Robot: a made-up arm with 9 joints. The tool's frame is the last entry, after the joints.
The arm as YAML. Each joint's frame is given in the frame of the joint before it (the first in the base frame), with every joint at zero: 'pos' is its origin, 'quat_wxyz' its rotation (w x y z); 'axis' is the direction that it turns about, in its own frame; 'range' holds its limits. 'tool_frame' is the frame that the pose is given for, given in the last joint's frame.
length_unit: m
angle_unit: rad
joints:
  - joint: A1
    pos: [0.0, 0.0, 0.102]
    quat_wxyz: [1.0, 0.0, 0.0, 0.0]
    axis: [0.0, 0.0, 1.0]
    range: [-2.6, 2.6]
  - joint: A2
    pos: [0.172, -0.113, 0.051]
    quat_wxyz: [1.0, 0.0, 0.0, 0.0]
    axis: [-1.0, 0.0, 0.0]
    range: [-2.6, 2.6]
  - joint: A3
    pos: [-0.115, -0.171, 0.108]
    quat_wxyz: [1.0, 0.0, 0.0, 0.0]
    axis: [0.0, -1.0, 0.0]
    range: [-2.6, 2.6]
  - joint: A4
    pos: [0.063, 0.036, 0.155]
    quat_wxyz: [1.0, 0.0, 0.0, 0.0]
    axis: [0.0, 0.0, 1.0]
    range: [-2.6, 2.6]
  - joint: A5
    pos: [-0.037, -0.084, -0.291]
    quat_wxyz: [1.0, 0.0, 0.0, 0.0]
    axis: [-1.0, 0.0, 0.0]
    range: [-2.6, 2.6]
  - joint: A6
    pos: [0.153, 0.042, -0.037]
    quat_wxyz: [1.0, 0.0, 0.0, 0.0]
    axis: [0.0, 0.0, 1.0]
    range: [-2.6, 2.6]
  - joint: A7
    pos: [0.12, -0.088, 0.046]
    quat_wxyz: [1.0, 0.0, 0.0, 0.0]
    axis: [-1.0, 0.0, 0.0]
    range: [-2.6, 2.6]
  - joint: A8
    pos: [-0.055, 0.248, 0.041]
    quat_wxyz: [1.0, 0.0, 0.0, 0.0]
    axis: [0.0, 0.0, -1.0]
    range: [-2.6, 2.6]
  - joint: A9
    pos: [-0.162, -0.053, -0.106]
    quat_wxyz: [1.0, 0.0, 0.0, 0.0]
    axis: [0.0, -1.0, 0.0]
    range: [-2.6, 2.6]
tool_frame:
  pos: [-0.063, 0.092, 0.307]
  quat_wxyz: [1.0, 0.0, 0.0, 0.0]
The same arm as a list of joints. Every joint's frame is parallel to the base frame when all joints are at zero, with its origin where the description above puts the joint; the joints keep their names.
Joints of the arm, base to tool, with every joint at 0 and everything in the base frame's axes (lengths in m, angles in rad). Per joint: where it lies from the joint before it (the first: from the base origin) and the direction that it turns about. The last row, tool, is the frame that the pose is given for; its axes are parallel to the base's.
A1: origin 0 0 0.102 axis 0 0 1
A2: origin 0.172 -0.113 0.051 axis -1 0 0
A3: origin -0.115 -0.171 0.108 axis 0 -1 0
A4: origin 0.063 0.036 0.155 axis 0 0 1
A5: origin -0.037 -0.084 -0.291 axis -1 0 0
A6: origin 0.153 0.042 -0.037 axis 0 0 1
A7: origin 0.12 -0.088 0.046 axis -1 0 0
A8: origin -0.055 0.248 0.041 axis 0 0 -1
A9: origin -0.162 -0.053 -0.106 axis 0 -1 0
tool: origin -0.063 0.092 0.307
Joint limits (rad, base to tool): -2.6..2.6 -2.6..2.6 -2.6..2.6 -2.6..2.6 -2.6..2.6 -2.6..2.6 -2.6..2.6 -2.6..2.6 -2.6..2.6

